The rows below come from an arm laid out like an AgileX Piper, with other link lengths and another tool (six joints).
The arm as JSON. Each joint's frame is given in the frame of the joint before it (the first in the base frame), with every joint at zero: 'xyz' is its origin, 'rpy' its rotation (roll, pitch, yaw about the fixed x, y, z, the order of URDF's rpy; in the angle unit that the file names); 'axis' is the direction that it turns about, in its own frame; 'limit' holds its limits. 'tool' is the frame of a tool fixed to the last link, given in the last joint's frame.
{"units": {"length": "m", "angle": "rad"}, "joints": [
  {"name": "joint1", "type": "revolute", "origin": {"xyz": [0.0, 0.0, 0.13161], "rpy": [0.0, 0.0, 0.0]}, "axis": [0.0, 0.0, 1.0], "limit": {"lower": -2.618, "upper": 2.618}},
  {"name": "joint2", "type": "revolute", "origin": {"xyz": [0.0, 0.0, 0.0], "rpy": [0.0, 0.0, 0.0]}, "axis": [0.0, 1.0, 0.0], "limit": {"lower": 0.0, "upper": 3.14}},
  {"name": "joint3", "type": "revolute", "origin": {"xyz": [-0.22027, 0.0, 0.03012], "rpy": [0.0, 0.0, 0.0]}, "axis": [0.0, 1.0, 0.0], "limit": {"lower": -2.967, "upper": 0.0}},
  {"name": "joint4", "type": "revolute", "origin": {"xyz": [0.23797, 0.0, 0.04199], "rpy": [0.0, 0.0, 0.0]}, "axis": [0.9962, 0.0, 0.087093], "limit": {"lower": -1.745, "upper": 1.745}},
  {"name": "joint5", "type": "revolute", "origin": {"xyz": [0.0, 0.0, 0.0], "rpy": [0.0, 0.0, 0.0]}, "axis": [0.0, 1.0, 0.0], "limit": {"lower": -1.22, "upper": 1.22}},
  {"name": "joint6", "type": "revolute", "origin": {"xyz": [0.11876, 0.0, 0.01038], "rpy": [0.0, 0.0, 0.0]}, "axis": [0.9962, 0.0, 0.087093], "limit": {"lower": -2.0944, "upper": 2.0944}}
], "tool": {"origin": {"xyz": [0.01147, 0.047, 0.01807], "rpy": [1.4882, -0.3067, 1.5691]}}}
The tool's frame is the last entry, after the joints.
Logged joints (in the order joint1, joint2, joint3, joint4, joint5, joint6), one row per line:
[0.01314, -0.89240, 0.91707, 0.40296, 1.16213, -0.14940]
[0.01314, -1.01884, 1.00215, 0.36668, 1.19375, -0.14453]
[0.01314, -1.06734, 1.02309, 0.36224, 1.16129, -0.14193]
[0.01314, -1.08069, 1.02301, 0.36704, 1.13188, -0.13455]
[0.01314, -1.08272, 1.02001, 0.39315, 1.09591, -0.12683]
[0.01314, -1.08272, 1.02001, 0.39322, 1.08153, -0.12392]
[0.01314, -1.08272, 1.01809, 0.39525, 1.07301, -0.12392]
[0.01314, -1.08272, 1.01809, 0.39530, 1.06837, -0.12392]
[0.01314, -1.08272, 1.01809, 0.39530, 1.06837, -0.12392]
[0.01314, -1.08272, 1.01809, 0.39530, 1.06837, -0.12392]
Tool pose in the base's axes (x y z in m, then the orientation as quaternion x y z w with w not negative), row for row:
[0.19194, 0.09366, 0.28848, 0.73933, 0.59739, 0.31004, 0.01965]
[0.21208, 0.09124, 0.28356, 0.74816, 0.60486, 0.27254, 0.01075]
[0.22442, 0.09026, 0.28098, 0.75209, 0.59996, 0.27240, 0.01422]
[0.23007, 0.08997, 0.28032, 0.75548, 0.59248, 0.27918, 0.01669]
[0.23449, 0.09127, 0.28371, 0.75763, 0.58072, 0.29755, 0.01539]
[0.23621, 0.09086, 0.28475, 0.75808, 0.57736, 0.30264, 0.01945]
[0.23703, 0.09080, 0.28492, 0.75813, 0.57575, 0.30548, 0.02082]
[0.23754, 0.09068, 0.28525, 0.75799, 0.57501, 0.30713, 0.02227]
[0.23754, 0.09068, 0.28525, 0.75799, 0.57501, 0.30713, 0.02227]
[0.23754, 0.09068, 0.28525, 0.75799, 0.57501, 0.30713, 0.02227]
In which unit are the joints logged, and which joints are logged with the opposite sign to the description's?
The joints are logged in radians. Opposite sign: joint2, joint3.
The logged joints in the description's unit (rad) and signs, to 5 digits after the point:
[0.01314, 0.89240, -0.91707, 0.40296, 1.16213, -0.14940]
[0.01314, 1.01884, -1.00215, 0.36668, 1.19375, -0.14453]
[0.01314, 1.06734, -1.02309, 0.36224, 1.16129, -0.14193]
[0.01314, 1.08069, -1.02301, 0.36704, 1.13188, -0.13455]
[0.01314, 1.08272, -1.02001, 0.39315, 1.09591, -0.12683]
[0.01314, 1.08272, -1.02001, 0.39322, 1.08153, -0.12392]
[0.01314, 1.08272, -1.01809, 0.39525, 1.07301, -0.12392]
[0.01314, 1.08272, -1.01809, 0.39530, 1.06837, -0.12392]
[0.01314, 1.08272, -1.01809, 0.39530, 1.06837, -0.12392]
[0.01314, 1.08272, -1.01809, 0.39530, 1.06837, -0.12392]

